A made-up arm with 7 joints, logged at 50 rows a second.
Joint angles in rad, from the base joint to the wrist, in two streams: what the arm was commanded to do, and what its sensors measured. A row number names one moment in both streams.
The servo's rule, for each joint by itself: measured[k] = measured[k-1] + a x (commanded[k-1-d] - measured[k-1]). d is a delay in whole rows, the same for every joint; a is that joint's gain. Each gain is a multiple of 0.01, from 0.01 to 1. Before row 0 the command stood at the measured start. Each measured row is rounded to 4 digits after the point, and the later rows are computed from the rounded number. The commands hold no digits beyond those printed.
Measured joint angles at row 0:
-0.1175 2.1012 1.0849 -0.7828 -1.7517 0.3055 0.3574
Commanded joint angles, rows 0 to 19:
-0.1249 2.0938 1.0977 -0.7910 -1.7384 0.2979 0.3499
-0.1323 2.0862 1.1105 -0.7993 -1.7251 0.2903 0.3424
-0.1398 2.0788 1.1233 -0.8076 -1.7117 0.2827 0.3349
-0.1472 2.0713 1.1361 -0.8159 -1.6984 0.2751 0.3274
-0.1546 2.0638 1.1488 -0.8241 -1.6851 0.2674 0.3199
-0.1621 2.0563 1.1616 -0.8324 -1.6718 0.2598 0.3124
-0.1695 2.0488 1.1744 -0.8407 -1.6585 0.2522 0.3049
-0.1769 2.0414 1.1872 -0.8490 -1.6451 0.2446 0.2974
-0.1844 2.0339 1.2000 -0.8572 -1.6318 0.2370 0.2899
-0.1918 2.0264 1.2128 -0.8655 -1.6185 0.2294 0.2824
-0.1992 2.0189 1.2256 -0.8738 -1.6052 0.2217 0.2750
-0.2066 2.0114 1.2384 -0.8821 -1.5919 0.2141 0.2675
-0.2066 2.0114 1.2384 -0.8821 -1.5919 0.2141 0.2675
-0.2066 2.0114 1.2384 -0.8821 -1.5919 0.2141 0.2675
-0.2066 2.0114 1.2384 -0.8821 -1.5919 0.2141 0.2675
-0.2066 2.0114 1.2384 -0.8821 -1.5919 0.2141 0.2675
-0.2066 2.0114 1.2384 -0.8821 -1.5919 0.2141 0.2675
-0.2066 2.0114 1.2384 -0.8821 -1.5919 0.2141 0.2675
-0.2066 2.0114 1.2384 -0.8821 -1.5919 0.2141 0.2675
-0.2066 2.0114 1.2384 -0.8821 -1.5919 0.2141 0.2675
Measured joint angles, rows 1 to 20:
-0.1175 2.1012 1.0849 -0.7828 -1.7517 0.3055 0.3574
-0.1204 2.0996 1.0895 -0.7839 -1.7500 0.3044 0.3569
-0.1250 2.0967 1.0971 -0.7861 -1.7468 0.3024 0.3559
-0.1308 2.0928 1.1065 -0.7891 -1.7422 0.2996 0.3544
-0.1372 2.0881 1.1172 -0.7929 -1.7365 0.2962 0.3525
-0.1440 2.0828 1.1286 -0.7973 -1.7298 0.2922 0.3502
-0.1511 2.0770 1.1405 -0.8022 -1.7223 0.2877 0.3476
-0.1583 2.0708 1.1527 -0.8076 -1.7140 0.2827 0.3446
-0.1656 2.0643 1.1651 -0.8134 -1.7050 0.2774 0.3413
-0.1729 2.0576 1.1777 -0.8195 -1.6955 0.2717 0.3377
-0.1803 2.0507 1.1903 -0.8259 -1.6855 0.2658 0.3338
-0.1877 2.0437 1.2030 -0.8326 -1.6751 0.2596 0.3297
-0.1951 2.0366 1.2157 -0.8395 -1.6643 0.2532 0.3253
-0.1996 2.0311 1.2239 -0.8455 -1.6549 0.2477 0.3213
-0.2023 2.0268 1.2291 -0.8506 -1.6467 0.2430 0.3175
-0.2040 2.0234 1.2324 -0.8550 -1.6396 0.2390 0.3140
-0.2050 2.0208 1.2346 -0.8588 -1.6334 0.2355 0.3107
-0.2056 2.0187 1.2360 -0.8621 -1.6280 0.2325 0.3077
-0.2060 2.0171 1.2369 -0.8649 -1.6233 0.2299 0.3049
-0.2062 2.0158 1.2374 -0.8673 -1.6192 0.2277 0.3023
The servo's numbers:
d 1
a 0.39 0.22 0.36 0.14 0.13 0.14 0.07

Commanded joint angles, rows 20 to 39:
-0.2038 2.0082 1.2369 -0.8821 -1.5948 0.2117 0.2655
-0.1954 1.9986 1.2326 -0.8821 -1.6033 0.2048 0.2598
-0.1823 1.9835 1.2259 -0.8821 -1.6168 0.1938 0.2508
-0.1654 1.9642 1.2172 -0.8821 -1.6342 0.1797 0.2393
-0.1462 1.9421 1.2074 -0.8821 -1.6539 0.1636 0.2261
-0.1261 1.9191 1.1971 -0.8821 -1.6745 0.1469 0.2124
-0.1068 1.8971 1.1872 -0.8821 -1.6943 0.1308 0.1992
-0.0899 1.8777 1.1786 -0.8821 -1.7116 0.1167 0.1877
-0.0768 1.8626 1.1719 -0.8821 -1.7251 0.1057 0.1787
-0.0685 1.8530 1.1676 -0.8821 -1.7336 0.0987 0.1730
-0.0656 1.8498 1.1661 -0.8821 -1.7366 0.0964 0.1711
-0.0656 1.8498 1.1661 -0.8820 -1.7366 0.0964 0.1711
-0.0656 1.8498 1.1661 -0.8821 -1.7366 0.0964 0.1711
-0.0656 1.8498 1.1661 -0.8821 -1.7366 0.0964 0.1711
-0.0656 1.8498 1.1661 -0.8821 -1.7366 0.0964 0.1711
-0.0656 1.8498 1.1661 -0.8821 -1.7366 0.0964 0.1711
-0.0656 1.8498 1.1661 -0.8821 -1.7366 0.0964 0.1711
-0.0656 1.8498 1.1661 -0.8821 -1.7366 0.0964 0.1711
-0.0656 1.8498 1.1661 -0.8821 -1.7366 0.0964 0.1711
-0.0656 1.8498 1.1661 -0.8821 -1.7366 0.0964 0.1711
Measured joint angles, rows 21 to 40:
-0.2064 2.0148 1.2378 -0.8694 -1.6157 0.2258 0.2999
-0.2054 2.0133 1.2375 -0.8712 -1.6130 0.2238 0.2975
-0.2015 2.0101 1.2357 -0.8727 -1.6117 0.2211 0.2949
-0.1940 2.0042 1.2322 -0.8740 -1.6124 0.2173 0.2918
-0.1828 1.9954 1.2268 -0.8751 -1.6152 0.2120 0.2881
-0.1685 1.9837 1.2198 -0.8761 -1.6202 0.2052 0.2838
-0.1520 1.9695 1.2116 -0.8769 -1.6273 0.1970 0.2788
-0.1344 1.9536 1.2028 -0.8776 -1.6360 0.1877 0.2732
-0.1170 1.9369 1.1941 -0.8782 -1.6458 0.1778 0.2672
-0.1013 1.9206 1.1861 -0.8787 -1.6561 0.1677 0.2610
-0.0885 1.9057 1.1794 -0.8792 -1.6662 0.1580 0.2548
-0.0796 1.8934 1.1746 -0.8796 -1.6754 0.1494 0.2489
-0.0741 1.8838 1.1715 -0.8799 -1.6834 0.1420 0.2435
-0.0708 1.8763 1.1696 -0.8802 -1.6903 0.1356 0.2384
-0.0688 1.8705 1.1683 -0.8805 -1.6963 0.1301 0.2337
-0.0676 1.8659 1.1675 -0.8807 -1.7015 0.1254 0.2293
-0.0668 1.8624 1.1670 -0.8809 -1.7061 0.1213 0.2252
-0.0663 1.8596 1.1667 -0.8811 -1.7101 0.1178 0.2214
-0.0660 1.8574 1.1665 -0.8812 -1.7135 0.1148 0.2179
-0.0658 1.8557 1.1664 -0.8813 -1.7165 0.1122 0.2146

